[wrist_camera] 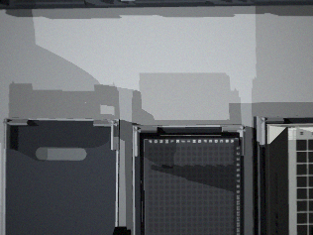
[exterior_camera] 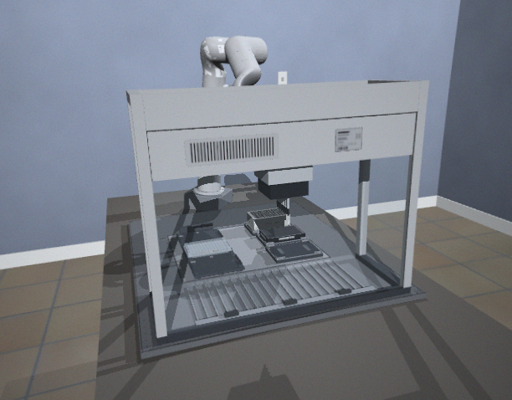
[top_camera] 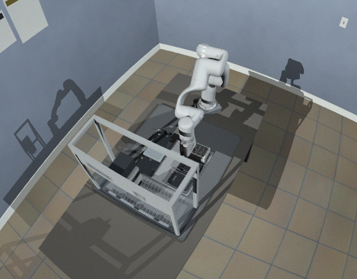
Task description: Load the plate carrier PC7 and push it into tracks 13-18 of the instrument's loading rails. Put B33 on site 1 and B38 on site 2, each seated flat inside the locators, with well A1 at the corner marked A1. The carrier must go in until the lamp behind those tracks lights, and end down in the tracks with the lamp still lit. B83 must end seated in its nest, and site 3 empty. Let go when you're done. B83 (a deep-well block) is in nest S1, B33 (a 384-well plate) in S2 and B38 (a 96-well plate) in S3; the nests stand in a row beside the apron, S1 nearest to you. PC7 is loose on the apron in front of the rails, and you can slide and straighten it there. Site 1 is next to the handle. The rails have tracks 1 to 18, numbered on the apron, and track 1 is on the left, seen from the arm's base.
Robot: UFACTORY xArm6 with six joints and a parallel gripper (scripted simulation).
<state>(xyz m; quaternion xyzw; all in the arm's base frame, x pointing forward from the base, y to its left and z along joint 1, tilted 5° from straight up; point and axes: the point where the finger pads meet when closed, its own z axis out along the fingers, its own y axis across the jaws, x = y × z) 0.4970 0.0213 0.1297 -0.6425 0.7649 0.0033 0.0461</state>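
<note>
Right now my hand is 12 cm above the dark 384-well plate B33 and 1 cm to the right of it. The rest, counted from my hand: frame post (46 cm to the right, 33 cm ahead, 11 cm above); plate carrier PC7 (23 cm to the right, 13 cm below, 3 cm behind); nest S3 (14 cm below, 11 cm ahead, 1 cm to the right).
</note>
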